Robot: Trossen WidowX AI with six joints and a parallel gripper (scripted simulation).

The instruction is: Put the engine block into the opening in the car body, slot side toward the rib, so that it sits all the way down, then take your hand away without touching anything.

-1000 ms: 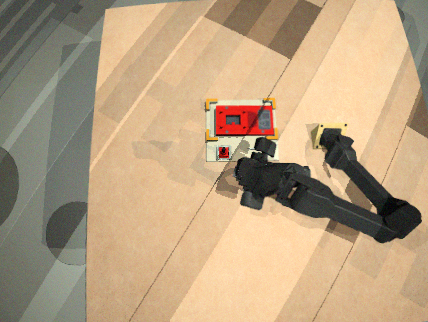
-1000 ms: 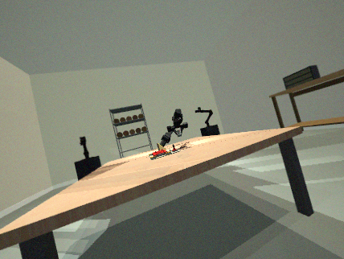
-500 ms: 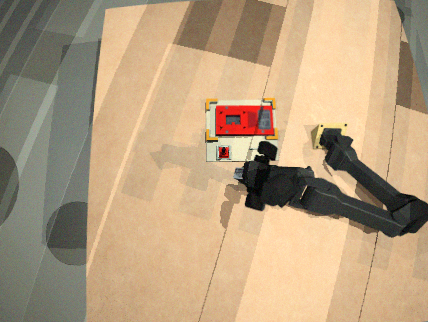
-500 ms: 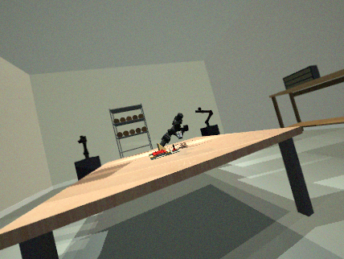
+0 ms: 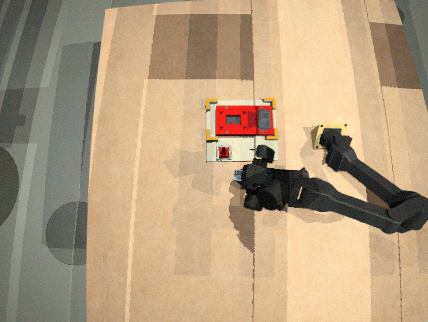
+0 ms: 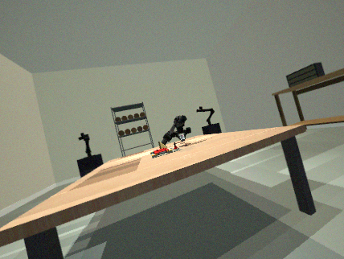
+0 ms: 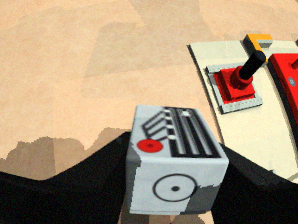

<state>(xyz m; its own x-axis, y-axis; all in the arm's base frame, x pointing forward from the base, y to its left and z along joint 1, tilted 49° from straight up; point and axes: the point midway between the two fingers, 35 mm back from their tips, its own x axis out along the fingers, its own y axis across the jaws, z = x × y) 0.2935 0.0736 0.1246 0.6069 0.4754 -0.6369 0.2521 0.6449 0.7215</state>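
Now: gripper tip 1 cm past the engine block and 1 cm below it.
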